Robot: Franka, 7 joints.
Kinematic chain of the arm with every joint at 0, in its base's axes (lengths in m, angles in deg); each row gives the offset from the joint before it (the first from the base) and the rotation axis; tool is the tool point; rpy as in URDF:
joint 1: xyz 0 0 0.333 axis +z
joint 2: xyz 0 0 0 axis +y
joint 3: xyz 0 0 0.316 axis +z
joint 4: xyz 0.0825 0 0 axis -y
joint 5: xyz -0.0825 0 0.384 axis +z
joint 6: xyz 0 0 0 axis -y
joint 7: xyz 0.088 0 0 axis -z
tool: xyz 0 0 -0.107 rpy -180 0 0
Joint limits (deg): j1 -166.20..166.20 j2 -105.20..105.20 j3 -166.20..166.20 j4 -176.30..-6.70 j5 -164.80..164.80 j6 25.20..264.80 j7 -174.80..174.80
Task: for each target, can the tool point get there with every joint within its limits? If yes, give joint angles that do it. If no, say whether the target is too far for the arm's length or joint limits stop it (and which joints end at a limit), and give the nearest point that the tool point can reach.
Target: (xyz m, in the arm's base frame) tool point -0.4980 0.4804 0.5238
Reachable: yes | joints 74.50 67.11 94.04 -95.62 -8.21 153.61 21.52
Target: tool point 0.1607 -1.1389 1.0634
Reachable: no: too far | nearest point 0.1012 -0.7171 0.7929 | short by 0.505 m
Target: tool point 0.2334 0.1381 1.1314
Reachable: yes | joints -34.85 -2.51 62.90 -28.39 -27.98 123.65 19.11
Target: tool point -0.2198 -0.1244 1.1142
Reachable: yes | joints -80.42 -4.84 -63.27 -24.23 20.65 104.65 -100.36
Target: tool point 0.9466 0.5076 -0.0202
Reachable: no: too far | nearest point 0.7182 0.3851 0.0650 | short by 0.273 m
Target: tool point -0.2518 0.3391 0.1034
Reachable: yes | joints 92.94 29.38 24.20 -141.21 104.28 122.45 -35.83
